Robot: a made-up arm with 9 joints. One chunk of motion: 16 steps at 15 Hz.
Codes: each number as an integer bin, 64 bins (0 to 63) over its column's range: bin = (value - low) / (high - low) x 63, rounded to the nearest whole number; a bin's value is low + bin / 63 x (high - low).
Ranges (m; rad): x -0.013..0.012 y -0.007..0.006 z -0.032..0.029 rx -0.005..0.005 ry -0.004..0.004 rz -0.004..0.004
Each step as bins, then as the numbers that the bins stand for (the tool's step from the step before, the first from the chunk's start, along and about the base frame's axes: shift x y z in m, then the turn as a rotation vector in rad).
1 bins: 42 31 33 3 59 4
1 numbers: 0.00367 -0.00060 -0.00005 -0.00452 0.00349 -0.00349
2 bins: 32 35 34 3 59 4
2 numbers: -0.00030 0.00022 0.00092 -0.00452 0.00349 -0.00349
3 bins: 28 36 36 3 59 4
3 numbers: -0.00189 0.00043 0.00286 -0.00452 0.00349 -0.00349
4 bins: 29 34 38 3 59 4
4 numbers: -0.00149 0.00002 0.00479 -0.00452 0.00349 -0.00349
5 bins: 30 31 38 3 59 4
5 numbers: -0.00110 -0.00060 0.00479 -0.00452 0.00349 -0.00349
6 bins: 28 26 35 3 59 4
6 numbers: -0.00189 -0.00163 0.00189 -0.00452 0.00349 -0.00349
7 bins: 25 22 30 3 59 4
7 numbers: -0.00308 -0.00246 -0.00295 -0.00452 0.00349 -0.00349
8 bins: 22 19 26 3 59 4
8 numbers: -0.00427 -0.00308 -0.00683 -0.00452 0.00349 -0.00349
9 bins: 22 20 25 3 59 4
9 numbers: -0.00427 -0.00287 -0.00779 -0.00452 0.00349 -0.00349
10 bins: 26 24 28 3 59 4
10 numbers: -0.00268 -0.00205 -0.00489 -0.00452 0.00349 -0.00349
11 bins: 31 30 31 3 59 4
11 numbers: -0.00070 -0.00081 -0.00198 -0.00452 0.00349 -0.00349
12 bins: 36 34 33 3 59 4
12 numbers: 0.00129 0.00002 -0.00005 -0.00452 0.00349 -0.00349
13 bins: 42 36 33 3 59 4
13 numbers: 0.00367 0.00043 -0.00005 -0.00452 0.00349 -0.00349
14 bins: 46 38 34 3 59 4
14 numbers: 0.00525 0.00084 0.00092 -0.00452 0.00349 -0.00349
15 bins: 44 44 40 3 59 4
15 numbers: 0.00446 0.00208 0.00673 -0.00452 0.00349 -0.00349
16 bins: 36 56 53 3 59 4
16 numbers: 0.00129 0.00456 0.01932 -0.00452 0.00349 -0.00349
